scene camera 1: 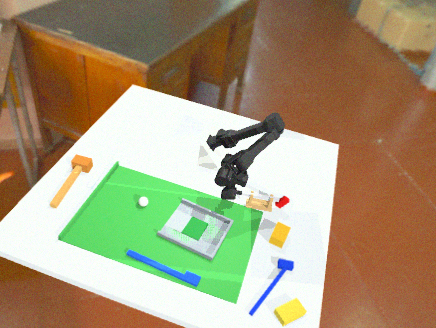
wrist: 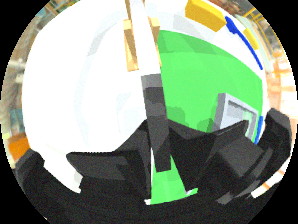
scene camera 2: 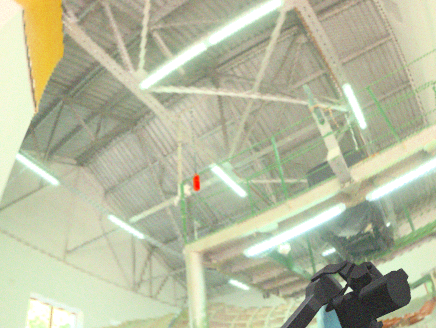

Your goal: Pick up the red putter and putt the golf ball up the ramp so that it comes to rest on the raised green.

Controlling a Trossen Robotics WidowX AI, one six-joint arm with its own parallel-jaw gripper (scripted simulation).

Observation:
In view: my gripper (wrist: pixel 154 121) and a green mat (scene camera 1: pixel 114 222).
The green mat is seen too in the wrist view (wrist: pixel 193 72).

